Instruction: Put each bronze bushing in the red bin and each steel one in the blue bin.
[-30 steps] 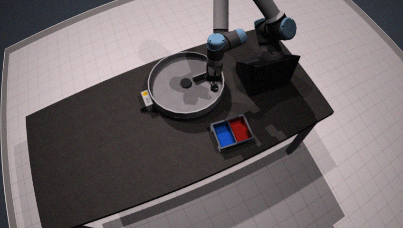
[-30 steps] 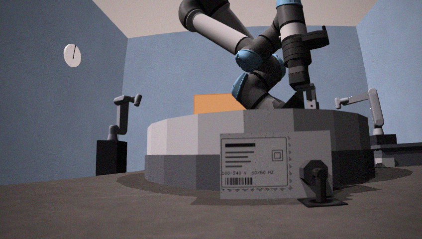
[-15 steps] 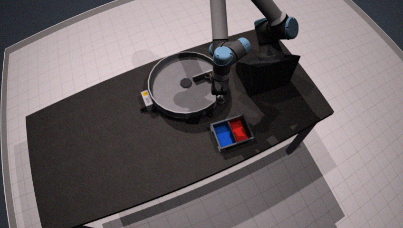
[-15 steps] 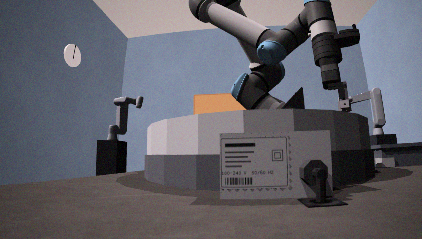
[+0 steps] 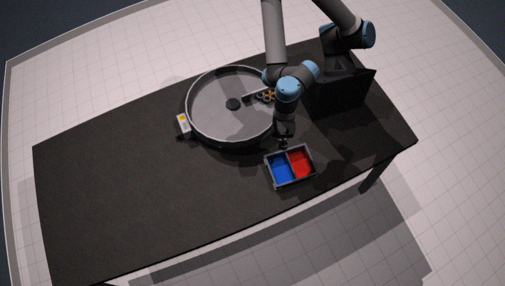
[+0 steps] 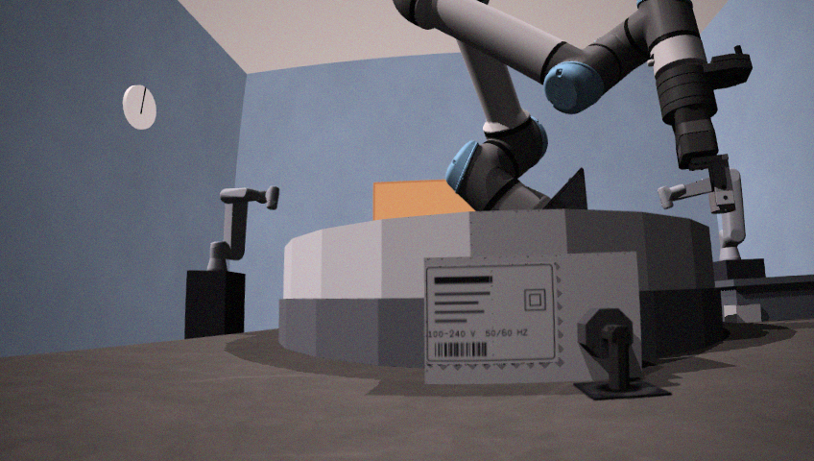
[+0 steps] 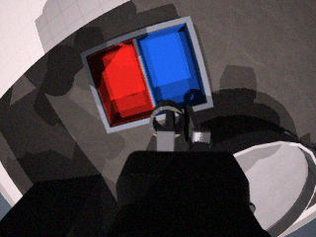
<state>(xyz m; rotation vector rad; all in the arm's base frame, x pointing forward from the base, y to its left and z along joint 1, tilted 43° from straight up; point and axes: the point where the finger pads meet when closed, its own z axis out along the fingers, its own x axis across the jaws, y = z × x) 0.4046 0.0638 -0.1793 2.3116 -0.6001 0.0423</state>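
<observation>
Now: hand 3 cm past the red bin, 5 cm to the right of it and 14 cm above it. The rest, counted from my hand: grey turntable: 5 cm ahead, 32 cm to the right, 11 cm below.
</observation>
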